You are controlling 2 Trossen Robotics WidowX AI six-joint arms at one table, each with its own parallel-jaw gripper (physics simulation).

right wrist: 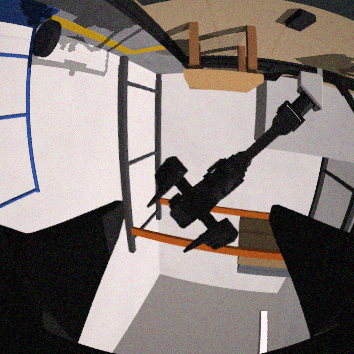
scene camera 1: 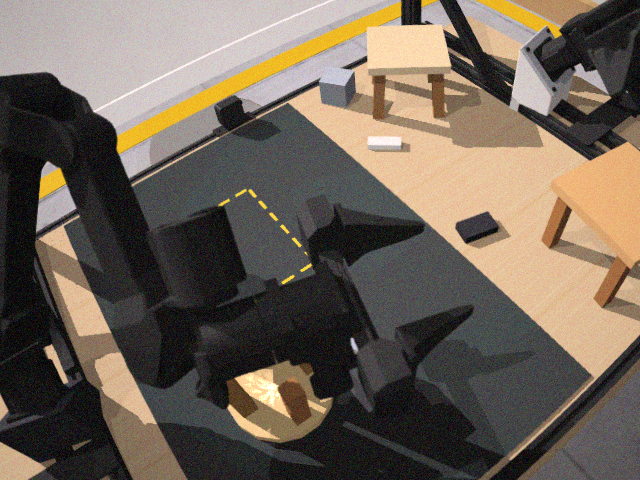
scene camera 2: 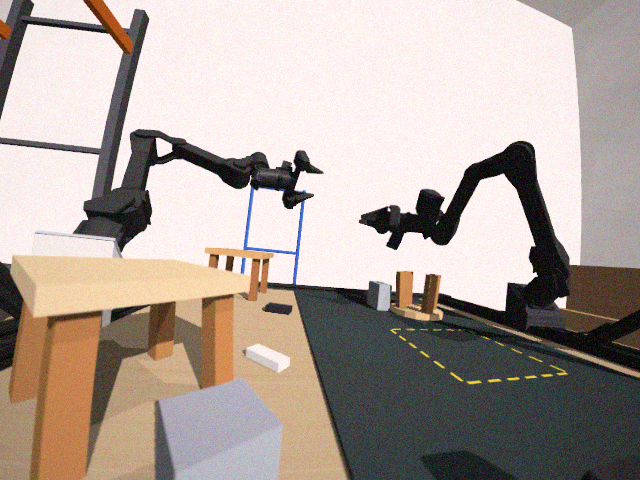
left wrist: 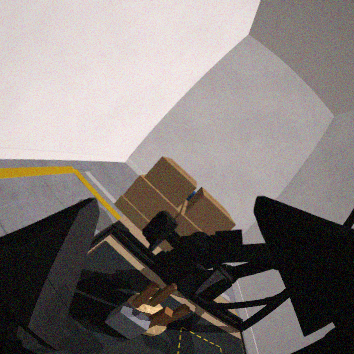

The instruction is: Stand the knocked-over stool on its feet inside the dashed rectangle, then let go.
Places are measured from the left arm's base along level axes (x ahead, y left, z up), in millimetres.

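Where they show: left gripper, fingertip midpoint: (right wrist: 165, 228) (scene camera 2: 318, 184) (left wrist: 177, 205); right gripper, fingertip midpoint: (right wrist: 199, 211) (scene camera 1: 446, 265) (scene camera 2: 359, 219) (left wrist: 170, 273); left arm's base at its link origin: (right wrist: 307, 98) (scene camera 1: 550, 59) (scene camera 2: 88, 255); right arm's base at its link origin: (scene camera 1: 37, 404) (scene camera 2: 535, 298).
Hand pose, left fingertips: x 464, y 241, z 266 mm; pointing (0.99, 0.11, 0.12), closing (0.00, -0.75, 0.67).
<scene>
Things, the pixels of their top centre, and the offset from my left fingertips. "spot": a spot on its surface instead.
- round stool at its top centre: (scene camera 1: 263, 352) (left wrist: 171, 296) (scene camera 2: 419, 272) dx +234, dy -226, dz -250 mm
- yellow dashed rectangle at a spot on its surface: (scene camera 2: 467, 382) (scene camera 1: 246, 190) spot: dx +31, dy -512, dz -361 mm
- square-topped stool at its top centre: (scene camera 2: 137, 266) (scene camera 1: 406, 45) dx -322, dy -451, dz -250 mm
- orange-topped stool at its top centre: (scene camera 1: 632, 196) (right wrist: 220, 84) (scene camera 2: 243, 250) dx -211, dy -5, dz -240 mm
- white bar at its top centre: (scene camera 2: 267, 352) (scene camera 1: 384, 140) dx -189, dy -401, dz -354 mm
- black block at its top centre: (scene camera 1: 477, 224) (right wrist: 300, 23) (scene camera 2: 279, 305) dx -129, dy -179, dz -352 mm
The round stool (scene camera 1: 273, 431) (scene camera 2: 416, 313) lies upside down on the dark mat, its seat down and its brown legs pointing up. It is outside the yellow dashed rectangle (scene camera 1: 249, 190) (scene camera 2: 467, 382), beyond its far edge in scene camera 2. The right arm hides part of both in scene camera 1. My right gripper (scene camera 1: 447, 267) is open and empty, high above the mat. My left gripper (scene camera 2: 316, 183) (left wrist: 177, 205) is open and empty, high in the air and well away from the stool.
A square-topped stool (scene camera 1: 408, 49) (scene camera 2: 129, 281) and an orange-topped stool (scene camera 1: 604, 196) (scene camera 2: 237, 253) stand on the wood. A grey block (scene camera 1: 337, 87) (scene camera 2: 222, 434), a white bar (scene camera 1: 384, 143) and a black block (scene camera 1: 476, 226) lie near them. Another grey block (scene camera 2: 379, 296) stands beside the round stool.
</scene>
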